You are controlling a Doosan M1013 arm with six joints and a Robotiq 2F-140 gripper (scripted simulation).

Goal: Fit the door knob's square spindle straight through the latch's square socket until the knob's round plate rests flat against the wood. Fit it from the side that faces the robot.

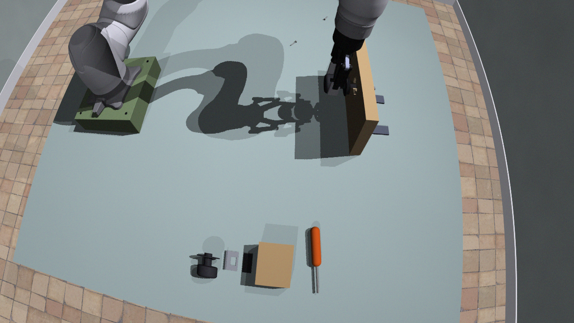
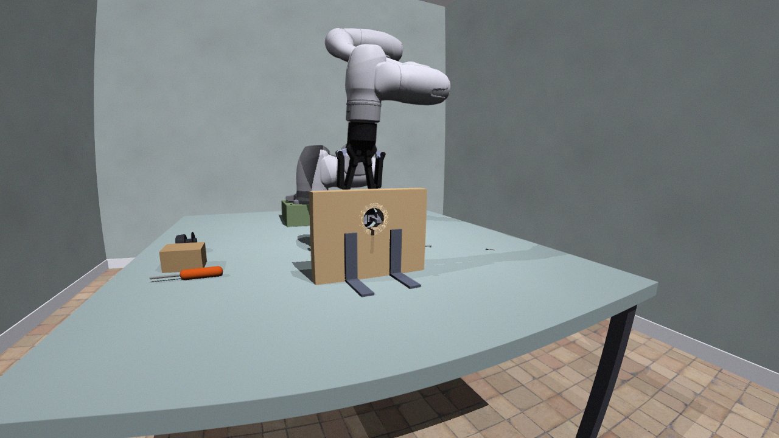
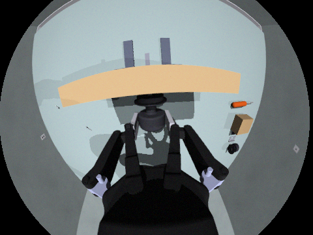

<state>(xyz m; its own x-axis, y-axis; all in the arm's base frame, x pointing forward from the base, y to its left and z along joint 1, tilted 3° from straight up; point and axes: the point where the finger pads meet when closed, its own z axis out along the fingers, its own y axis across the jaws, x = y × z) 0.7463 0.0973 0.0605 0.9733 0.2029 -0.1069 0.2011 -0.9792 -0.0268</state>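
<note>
The latch socket lies 80 mm ahead of my hand, 20 mm to the left of it and 30 mm below it. From my hand the other things lie so: orange-handled screwdriver (70 mm ahead, 470 mm to the right, 160 mm below); wooden block (40 mm behind, 510 mm to the right, 140 mm below); upright wood panel (80 mm ahead, 20 mm to the left, 50 mm below).
</note>
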